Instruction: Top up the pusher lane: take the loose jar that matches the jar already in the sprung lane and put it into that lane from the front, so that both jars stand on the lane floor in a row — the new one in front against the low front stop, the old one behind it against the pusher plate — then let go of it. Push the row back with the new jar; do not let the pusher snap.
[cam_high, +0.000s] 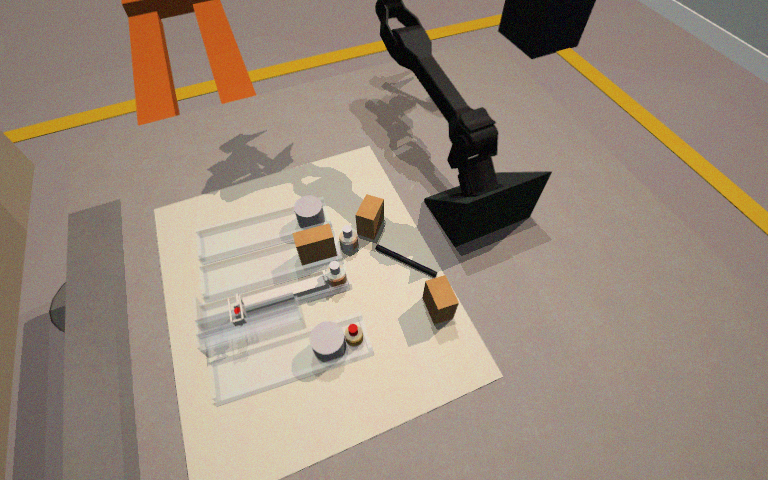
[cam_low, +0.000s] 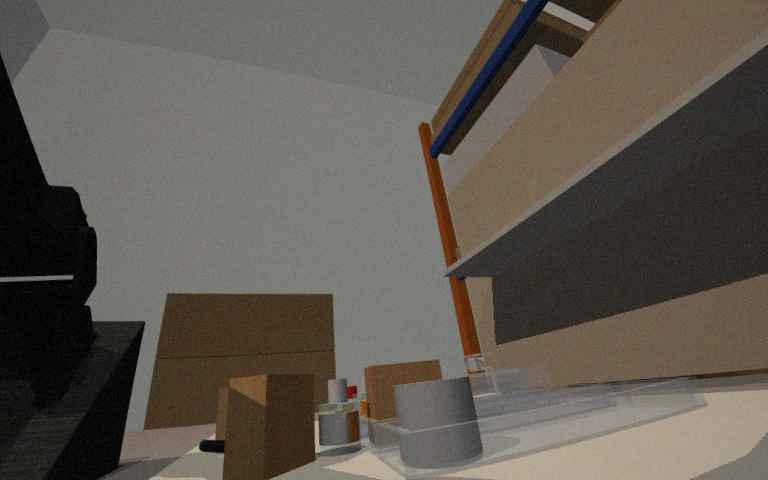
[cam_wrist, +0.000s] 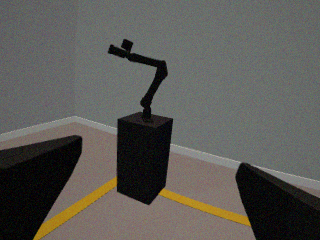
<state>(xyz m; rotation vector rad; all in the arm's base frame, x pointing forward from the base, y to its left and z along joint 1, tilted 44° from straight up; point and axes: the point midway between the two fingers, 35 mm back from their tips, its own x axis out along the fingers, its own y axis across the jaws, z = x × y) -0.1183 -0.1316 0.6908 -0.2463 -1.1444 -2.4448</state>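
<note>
Right now my gripper tip is 54 cm short of the cream mat, 58 cm to the right of it and 51 cm above it. Also, from my gripper tip: red-lidded jar (50 cm ahead, 73 cm to the left, 47 cm below); clear pusher lane (63 cm ahead, 61 cm to the left, 49 cm below); black rod (33 cm ahead, 62 cm to the left, 50 cm below).
</note>
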